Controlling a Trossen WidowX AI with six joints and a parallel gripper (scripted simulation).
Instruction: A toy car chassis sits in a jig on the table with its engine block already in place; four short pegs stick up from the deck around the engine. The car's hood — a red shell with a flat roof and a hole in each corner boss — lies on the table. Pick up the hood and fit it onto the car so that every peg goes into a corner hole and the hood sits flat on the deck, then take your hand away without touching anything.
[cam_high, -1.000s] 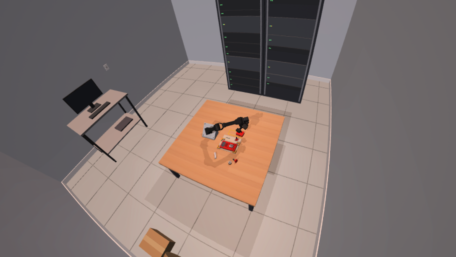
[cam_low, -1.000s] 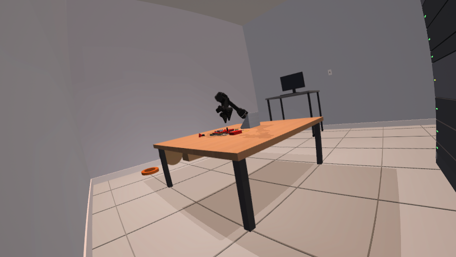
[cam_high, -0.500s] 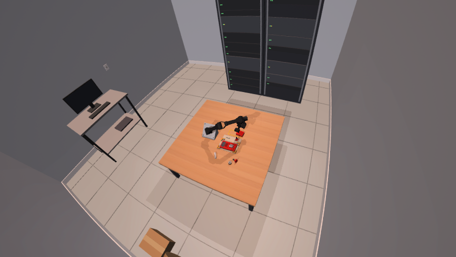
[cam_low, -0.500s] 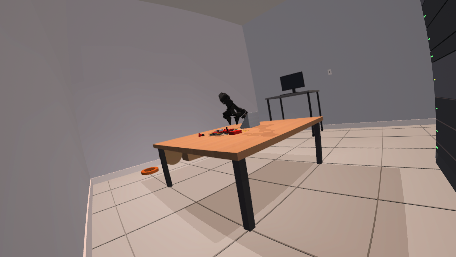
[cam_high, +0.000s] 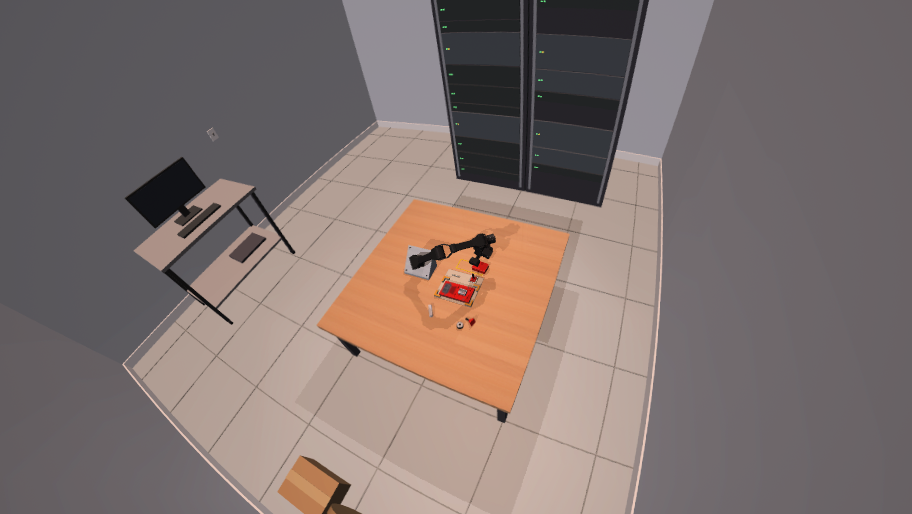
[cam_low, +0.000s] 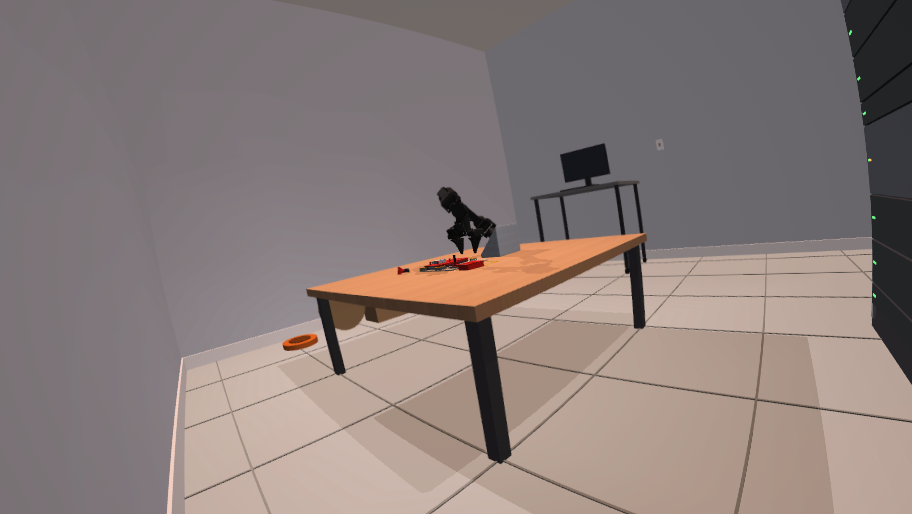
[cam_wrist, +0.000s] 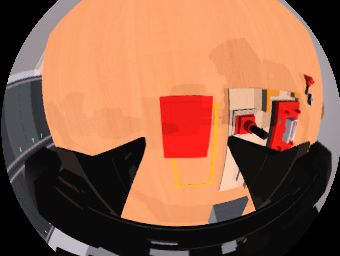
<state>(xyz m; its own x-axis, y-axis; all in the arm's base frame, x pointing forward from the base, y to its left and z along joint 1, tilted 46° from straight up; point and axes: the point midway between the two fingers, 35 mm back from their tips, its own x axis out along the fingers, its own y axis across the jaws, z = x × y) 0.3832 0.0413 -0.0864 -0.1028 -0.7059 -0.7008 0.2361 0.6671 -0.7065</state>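
The red hood is 5 cm below my gripper tip. The rest, counted from my gripper tip: white piece 22 cm behind, 39 cm to the right, 5 cm below; then wheel 2 cm behind, 45 cm to the right, 5 cm below.
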